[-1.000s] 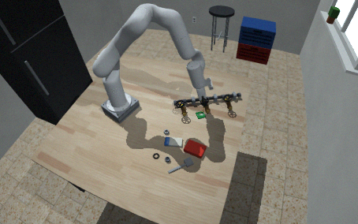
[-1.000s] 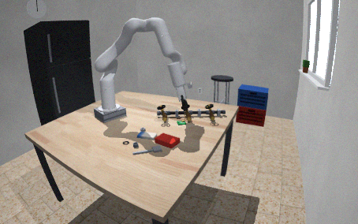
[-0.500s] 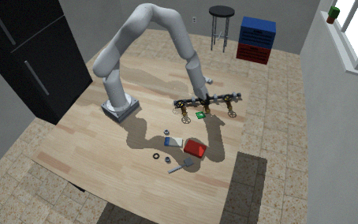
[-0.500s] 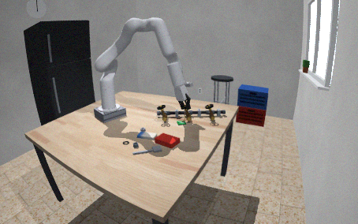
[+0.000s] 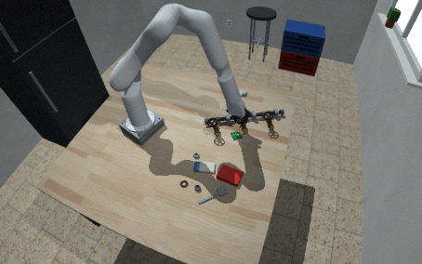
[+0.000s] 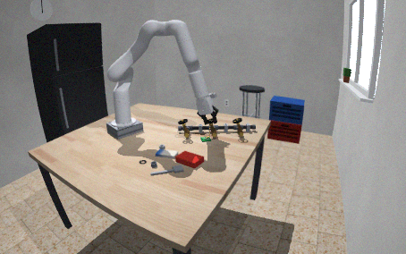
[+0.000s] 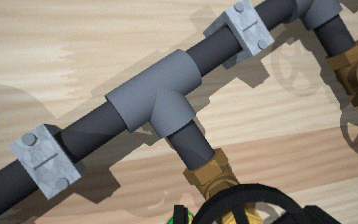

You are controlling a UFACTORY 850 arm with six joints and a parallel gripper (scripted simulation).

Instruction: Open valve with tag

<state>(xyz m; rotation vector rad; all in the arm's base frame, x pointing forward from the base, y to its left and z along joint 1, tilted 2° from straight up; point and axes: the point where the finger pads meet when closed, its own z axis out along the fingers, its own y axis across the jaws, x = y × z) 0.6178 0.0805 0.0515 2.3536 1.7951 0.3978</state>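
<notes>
Now: hand 30 mm past the green tag, 50 mm to the left of it and 100 mm above it. Also, from my hand: grey scraper: 60 mm behind, 440 mm to the right, 100 mm below; then red box: 10 mm behind, 330 mm to the right, 90 mm below; then white block: 150 mm behind, 300 mm to the right, 100 mm below.
</notes>
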